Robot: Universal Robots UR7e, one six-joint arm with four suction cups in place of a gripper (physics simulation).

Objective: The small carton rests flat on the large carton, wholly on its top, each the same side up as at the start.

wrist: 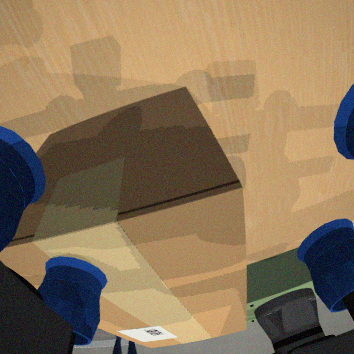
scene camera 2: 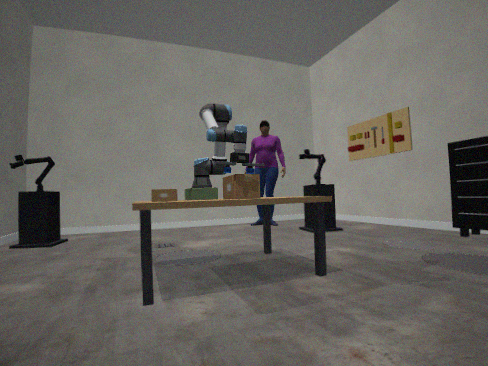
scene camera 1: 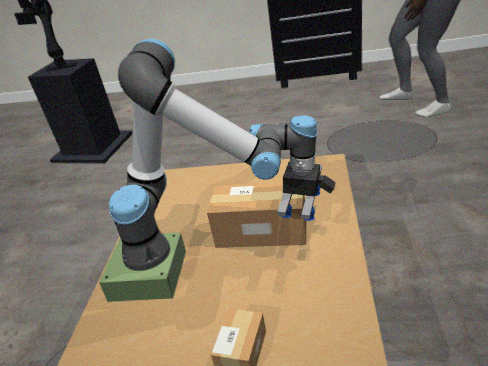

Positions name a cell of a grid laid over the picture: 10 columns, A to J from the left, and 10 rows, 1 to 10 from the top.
My suction head (wrist: C9) holds nothing. The cup is 19 cm from the middle of a large carton (scene camera 1: F6). The table carries a small carton (scene camera 1: E10).
The large carton also shows in the wrist view (wrist: E6) and in scene camera 2 (scene camera 2: E6). The wrist view does not show the small carton: it is out of frame.
